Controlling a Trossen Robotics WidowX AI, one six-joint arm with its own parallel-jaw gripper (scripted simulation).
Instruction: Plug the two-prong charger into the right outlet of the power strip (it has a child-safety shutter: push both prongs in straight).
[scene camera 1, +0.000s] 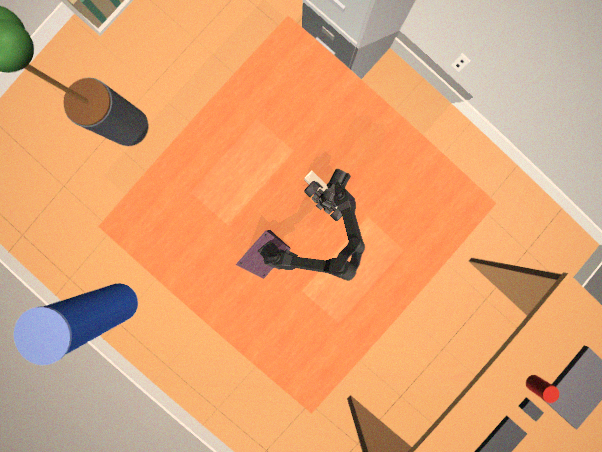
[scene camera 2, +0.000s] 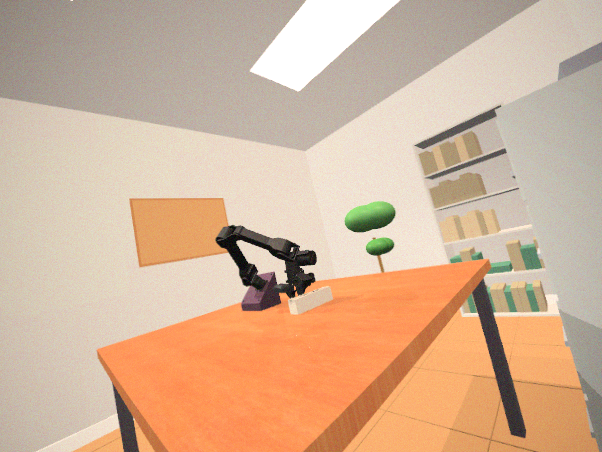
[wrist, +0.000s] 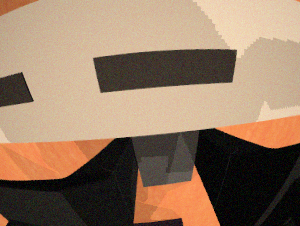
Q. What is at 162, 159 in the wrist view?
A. A two-prong charger.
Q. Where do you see my gripper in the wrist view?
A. At 159, 126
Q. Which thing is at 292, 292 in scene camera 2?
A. My gripper.
